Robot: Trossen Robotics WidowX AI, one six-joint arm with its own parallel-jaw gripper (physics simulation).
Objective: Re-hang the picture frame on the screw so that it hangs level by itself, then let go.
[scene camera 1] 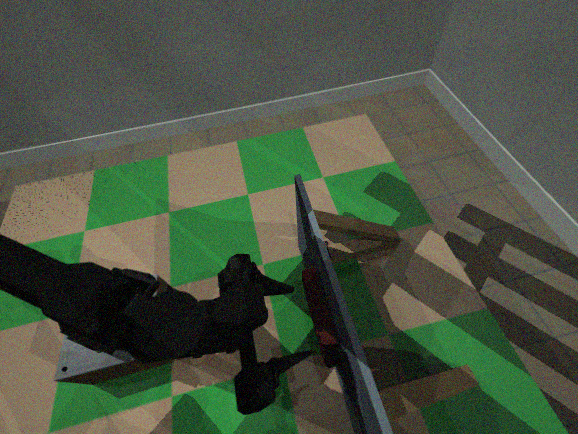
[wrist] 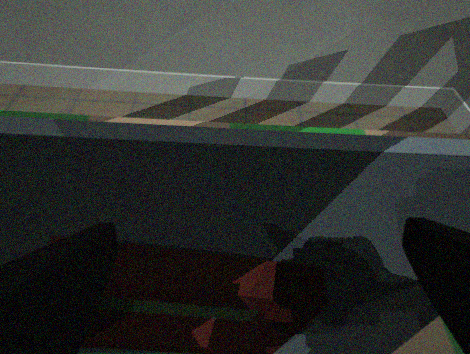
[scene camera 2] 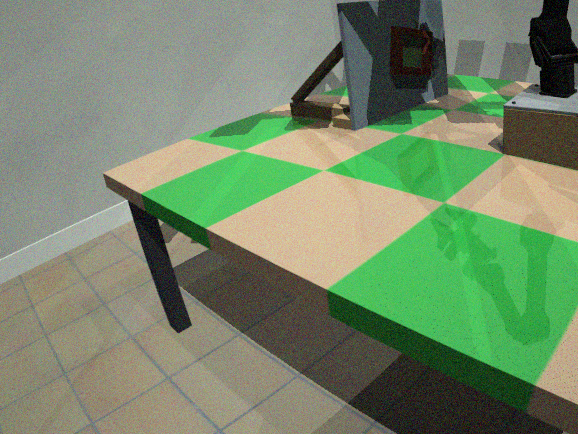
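Pixels of known places: gripper, between the fingertips: point(scene camera 1: 301, 319) point(wrist: 259, 233); arm's base, origin of its link: point(scene camera 2: 558, 92).
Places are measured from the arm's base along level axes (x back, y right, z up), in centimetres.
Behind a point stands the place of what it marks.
The dark red picture frame point(scene camera 1: 311, 292) @(x -42.2, y 0.1, z 11.8 cm) point(scene camera 2: 397, 56) @(x -41.4, y -5.4, z 4.7 cm) point(wrist: 175, 266) @(x -43.3, y 2.9, z 11.4 cm) is against the front of an upright grey board point(scene camera 1: 364, 382) @(x -46.9, y 15.4, z 19.0 cm) point(scene camera 2: 358, 75) @(x -42.2, y -18.7, z 1.8 cm) point(wrist: 150, 185) @(x -45.0, y 1.4, z 16.5 cm). In the wrist view its upper edge slopes down to the right, slightly more than the board's top edge. Its right end is in deep shadow. My gripper point(scene camera 1: 302, 320) @(x -39.6, y 7.0, z 21.4 cm) point(wrist: 259, 233) @(x -39.6, y 7.0, z 21.4 cm) is open and empty, its fingers pointing at the board close in front of the frame. In the wrist view the left finger overlaps the frame's left end and the right finger stands right of it. I cannot make out the screw.
Brown wooden braces point(scene camera 1: 357, 225) @(x -56.0, y -17.4, z 3.8 cm) point(scene camera 2: 317, 72) @(x -56.7, y -19.7, z 1.8 cm) prop the board from behind. They stand on a green and tan checkered table point(scene camera 1: 205, 185) @(x -13.2, y -48.8, z -11.3 cm) point(scene camera 2: 325, 215) @(x -13.0, y -54.0, z -11.3 cm). The arm's base sits on a grey-topped block point(scene camera 1: 82, 362) @(x 5.2, y 4.8, z 0.6 cm) point(scene camera 2: 540, 135) @(x 1.7, y -12.4, z -6.0 cm). Strong shadows cross the table and board.
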